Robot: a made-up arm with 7 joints.
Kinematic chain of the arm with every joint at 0, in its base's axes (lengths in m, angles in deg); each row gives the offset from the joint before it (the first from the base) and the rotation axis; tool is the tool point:
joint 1: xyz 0 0 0.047 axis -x
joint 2: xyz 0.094 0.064 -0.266 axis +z
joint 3: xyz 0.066 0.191 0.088 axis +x
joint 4: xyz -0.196 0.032 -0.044 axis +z
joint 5: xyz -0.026 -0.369 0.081 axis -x
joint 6: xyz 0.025 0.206 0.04 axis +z
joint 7: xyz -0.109 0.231 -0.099 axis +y
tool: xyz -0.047 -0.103 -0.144
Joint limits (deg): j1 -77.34..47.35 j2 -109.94..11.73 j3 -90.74..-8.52 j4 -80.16..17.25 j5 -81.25..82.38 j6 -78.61..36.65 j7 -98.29..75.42
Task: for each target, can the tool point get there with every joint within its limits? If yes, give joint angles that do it. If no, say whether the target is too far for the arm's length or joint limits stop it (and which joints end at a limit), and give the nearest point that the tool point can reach.
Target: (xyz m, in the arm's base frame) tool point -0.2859 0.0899 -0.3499
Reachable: yes | joints 26.49 -51.53 -71.96 -61.13 48.30 -28.41 16.10
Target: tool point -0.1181 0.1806 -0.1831
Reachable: yes | joints -41.78 -5.14 -73.32 -19.76 28.61 -46.87 37.19
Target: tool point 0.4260 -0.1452 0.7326
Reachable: no: joint limits stop it (at a limit: joint 1, joint 4, joint 5, joint 7) | nearest point 0.4046 -0.1067 0.6861 | short by 0.064 m
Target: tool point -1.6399 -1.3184 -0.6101
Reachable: no: too far | nearest point -0.5530 -0.3974 -0.3569 | short by 1.447 m
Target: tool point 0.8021 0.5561 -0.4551
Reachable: no: joint limits stop it (at a limit: joint 3, joint 4, joint 5, joint 7) | nearest point 0.6950 0.4801 -0.3865 | short by 0.148 m
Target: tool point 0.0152 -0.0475 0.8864
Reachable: no: joint limits stop it (at a limit: joint 1, joint 4, joint 5, joint 7) | nearest point 0.0222 -0.0107 0.8100 | short by 0.085 m
